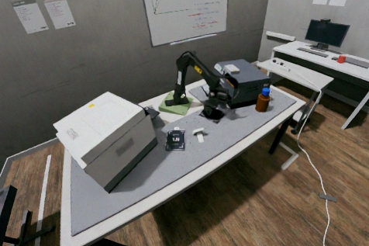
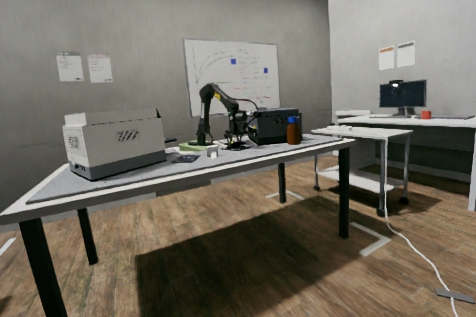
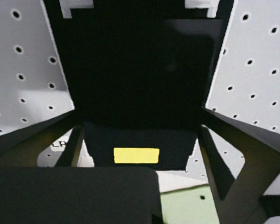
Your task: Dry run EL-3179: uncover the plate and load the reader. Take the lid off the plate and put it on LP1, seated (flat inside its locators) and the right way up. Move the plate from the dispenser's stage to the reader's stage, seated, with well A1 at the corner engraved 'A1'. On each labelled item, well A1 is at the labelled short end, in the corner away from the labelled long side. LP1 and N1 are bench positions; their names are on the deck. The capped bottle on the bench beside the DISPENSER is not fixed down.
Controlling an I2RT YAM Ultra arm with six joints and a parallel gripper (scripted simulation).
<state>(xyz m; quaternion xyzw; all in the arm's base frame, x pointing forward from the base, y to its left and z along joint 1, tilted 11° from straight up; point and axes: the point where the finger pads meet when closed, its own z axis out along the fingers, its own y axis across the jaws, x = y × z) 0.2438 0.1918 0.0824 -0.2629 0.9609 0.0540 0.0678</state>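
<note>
The plate lies 21 cm behind my hand, 8 cm to the left of it and 6 cm above it. Round my hand: black lid right at my hand; then brown capped bottle 39 cm to the left, 10 cm ahead, 8 cm above.
</note>
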